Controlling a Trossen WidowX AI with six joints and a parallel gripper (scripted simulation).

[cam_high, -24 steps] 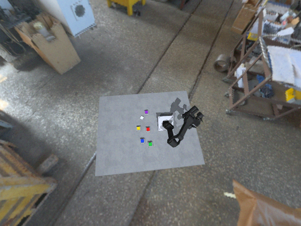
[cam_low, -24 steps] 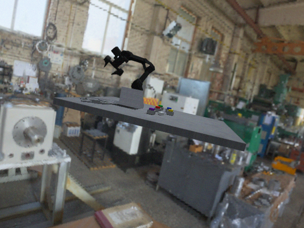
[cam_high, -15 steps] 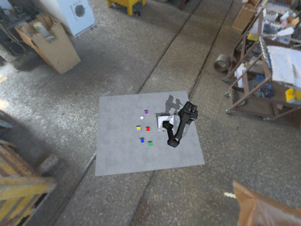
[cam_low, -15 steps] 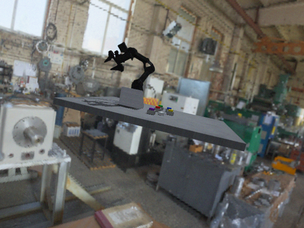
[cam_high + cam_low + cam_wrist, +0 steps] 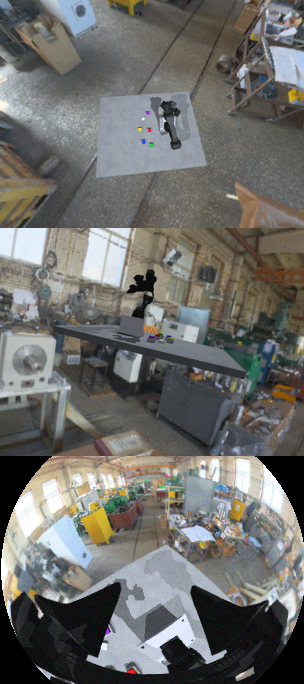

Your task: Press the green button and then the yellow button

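The green button is 210 mm ahead of my gripper tip, 320 mm to the left of it and 270 mm below it. Round my gripper tip: small white block: 280 mm ahead, 290 mm below; then purple button: 230 mm ahead, 60 mm to the right, 270 mm below; then red button: 220 mm ahead, 150 mm to the left, 270 mm below.
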